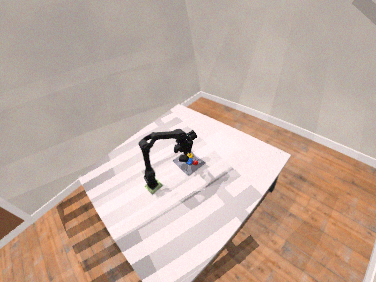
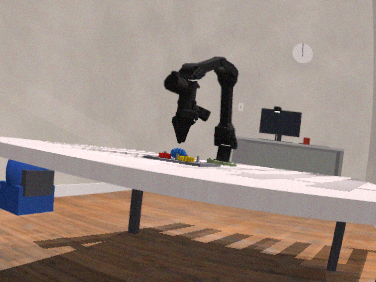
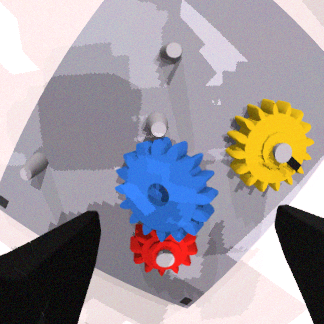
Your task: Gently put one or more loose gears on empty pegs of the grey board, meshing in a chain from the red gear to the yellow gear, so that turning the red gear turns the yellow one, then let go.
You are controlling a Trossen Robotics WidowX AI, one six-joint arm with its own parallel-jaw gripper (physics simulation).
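Frame: origin at the arm's base, x right, y ahead, z up, level; centimetres.
Where they show: gripper, between the fingertips: [image 1: 188,157] [image 2: 180,142] [image 3: 189,220]; arm's base, origin of its link: [image 1: 153,184] [image 2: 222,161].
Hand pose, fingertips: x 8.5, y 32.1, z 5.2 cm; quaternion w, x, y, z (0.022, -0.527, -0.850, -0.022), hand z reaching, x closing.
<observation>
Each offset is from my fingertips to the centre of the thing. Level surfaces: height alone.
A blue gear @[dx +0.6, dy -0.5, dz -3.8 cm] [image 1: 190,161] [image 2: 178,151] [image 3: 150,205] rests on the grey board @[dx -1.4, dy -0.1, dz -4.9 cm] [image 1: 190,171] [image 3: 90,120]. It stands higher than the others and overlaps part of the red gear @[dx +4.6, dy +1.4, dz -4.8 cm] [image 1: 195,162] [image 2: 164,155] [image 3: 165,247]. No peg shows through its hole. The red gear and the yellow gear @[dx -3.8, dy +4.3, dz -4.8 cm] [image 1: 190,155] [image 2: 186,159] [image 3: 260,150] are on pegs; a gap separates blue from yellow. Bare pegs are the upper peg @[dx -5.8, dy -3.1, dz -4.6 cm] [image 3: 173,51], the middle peg @[dx -2.1, dy -2.1, dz -4.6 cm] [image 3: 158,127] at the blue gear's edge and the left peg @[dx +2.8, dy -7.7, dz -4.6 cm] [image 3: 34,167]. My gripper [image 2: 181,141] [image 3: 189,220] is open and empty above the board, its fingers either side of the blue and red gears.
The board lies on the white table @[dz -6.5 cm] [image 1: 240,150] [image 2: 280,185]. The arm's base stands on a green plate [image 1: 154,187] [image 2: 222,162] beside the board. A cabinet with a monitor [image 2: 280,122] stands beyond the table, and a blue bin [image 2: 25,200] is at the left.
</observation>
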